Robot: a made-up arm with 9 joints.
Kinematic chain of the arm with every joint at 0, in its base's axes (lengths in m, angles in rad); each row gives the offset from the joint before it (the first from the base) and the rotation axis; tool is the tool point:
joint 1: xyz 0 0 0.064 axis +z
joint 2: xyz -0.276 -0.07 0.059 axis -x
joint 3: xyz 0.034 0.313 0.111 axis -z
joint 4: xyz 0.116 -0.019 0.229 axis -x
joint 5: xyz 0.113 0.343 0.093 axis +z
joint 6: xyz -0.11 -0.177 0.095 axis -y
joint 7: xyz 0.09 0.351 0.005 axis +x
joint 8: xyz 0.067 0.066 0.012 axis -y
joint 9: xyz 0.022 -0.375 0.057 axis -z
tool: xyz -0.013 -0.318 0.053
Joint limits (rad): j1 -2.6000..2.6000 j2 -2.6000..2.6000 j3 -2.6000..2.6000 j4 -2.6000..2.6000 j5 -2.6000..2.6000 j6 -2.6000..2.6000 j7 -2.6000..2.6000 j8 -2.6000..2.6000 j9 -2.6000..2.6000
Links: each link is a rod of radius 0.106 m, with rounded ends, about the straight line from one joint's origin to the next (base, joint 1, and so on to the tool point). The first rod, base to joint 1, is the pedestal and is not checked.
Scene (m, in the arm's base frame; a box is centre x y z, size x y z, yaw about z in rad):
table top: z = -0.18
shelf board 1: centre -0.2 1.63 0.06 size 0.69 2 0.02 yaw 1.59
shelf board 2: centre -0.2 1.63 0.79 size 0.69 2 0.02 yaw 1.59
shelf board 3: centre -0.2 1.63 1.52 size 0.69 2 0.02 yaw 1.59
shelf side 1: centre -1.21 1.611 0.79 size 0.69 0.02 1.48 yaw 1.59
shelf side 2: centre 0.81 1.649 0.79 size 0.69 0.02 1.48 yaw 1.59
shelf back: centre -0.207 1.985 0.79 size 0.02 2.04 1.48 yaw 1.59
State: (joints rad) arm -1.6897 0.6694 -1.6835 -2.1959 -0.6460 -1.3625 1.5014 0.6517 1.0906
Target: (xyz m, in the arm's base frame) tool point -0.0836 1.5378 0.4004
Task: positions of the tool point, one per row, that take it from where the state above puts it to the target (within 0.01 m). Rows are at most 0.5 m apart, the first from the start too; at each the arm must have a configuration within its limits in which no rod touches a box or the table.
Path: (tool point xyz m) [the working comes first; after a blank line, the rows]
Joints at the target: -2.6000 -1.5308 -2.0938 -1.0415 -0.8650 -1.2572 1.9389 0.8667 0.6284
Straight joint move there: touches shelf board 2.

1: 0.4569 -0.4346 0.9866
2: 0.1688 -0.2040 1.2136
3: -0.1043 0.1454 1.2609
4: -0.2593 0.5399 1.1070
5: -0.2418 0.8635 0.7907
6: -0.0735 1.0078 0.4004
7: -0.0875 1.3084 0.3903
8: -0.0836 1.5378 0.4004

